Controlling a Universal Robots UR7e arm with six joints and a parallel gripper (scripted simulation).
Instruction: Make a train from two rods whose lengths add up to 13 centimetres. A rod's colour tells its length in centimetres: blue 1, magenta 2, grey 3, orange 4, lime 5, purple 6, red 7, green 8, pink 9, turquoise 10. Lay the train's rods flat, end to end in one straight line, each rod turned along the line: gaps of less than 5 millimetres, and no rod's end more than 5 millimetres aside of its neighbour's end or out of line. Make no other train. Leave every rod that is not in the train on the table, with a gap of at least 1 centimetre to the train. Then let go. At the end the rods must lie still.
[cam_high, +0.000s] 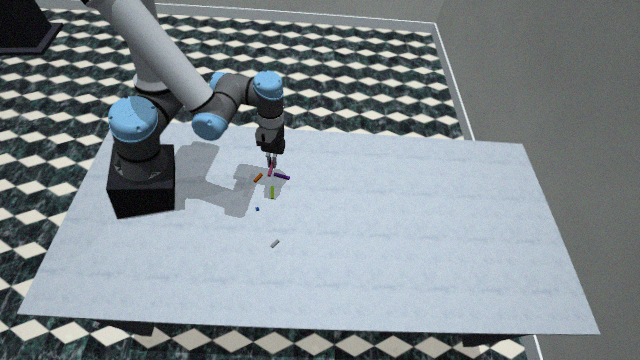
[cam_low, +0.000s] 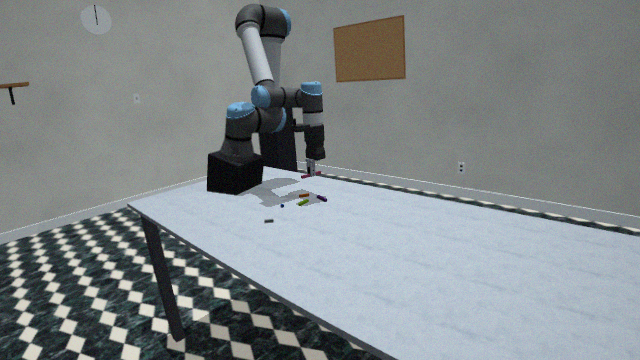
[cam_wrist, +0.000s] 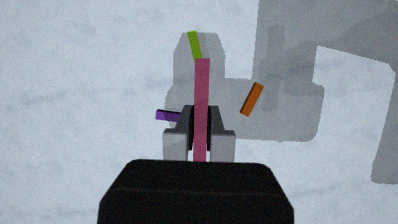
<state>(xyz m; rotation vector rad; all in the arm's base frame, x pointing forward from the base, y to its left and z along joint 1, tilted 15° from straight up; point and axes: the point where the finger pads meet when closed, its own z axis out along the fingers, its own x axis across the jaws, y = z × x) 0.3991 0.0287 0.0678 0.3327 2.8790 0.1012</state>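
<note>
The purple rod lies 3 cm ahead of my hand, 2 cm to the left of it and 11 cm below it. The rest, counted from my hand: orange rod (6 cm behind, 1 cm to the left, 11 cm below); then pink rod (1 cm below); then lime rod (1 cm behind, 5 cm to the right, 11 cm below).
</note>
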